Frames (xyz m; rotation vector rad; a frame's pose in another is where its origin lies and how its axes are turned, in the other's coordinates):
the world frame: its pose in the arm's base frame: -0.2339 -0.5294 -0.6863 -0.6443 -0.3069 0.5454
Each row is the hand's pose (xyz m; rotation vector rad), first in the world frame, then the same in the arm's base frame.
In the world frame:
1: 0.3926 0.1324 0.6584 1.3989 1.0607 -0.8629
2: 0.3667 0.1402 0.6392 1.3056 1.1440 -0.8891
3: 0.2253 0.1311 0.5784 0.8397 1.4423 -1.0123
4: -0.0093 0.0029 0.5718 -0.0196 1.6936 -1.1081
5: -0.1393 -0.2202 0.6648 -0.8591 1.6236 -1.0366
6: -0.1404 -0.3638 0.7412 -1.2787 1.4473 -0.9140
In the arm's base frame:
1: -0.2479 0.0996 -0.2288 0.6234 0.7679 -0.4936
2: -0.2637 0.0808 -0.2511 0.5319 0.8064 -0.5500
3: -0.3495 -0.0348 -0.3061 0.1040 0.9122 -0.8027
4: -0.4893 -0.2566 -0.2534 -0.6468 0.9207 -1.1139
5: -0.5503 -0.4343 -0.0533 -1.3890 0.7192 -1.2232
6: -0.5292 -0.4938 0.0966 -1.7826 0.5134 -1.1667

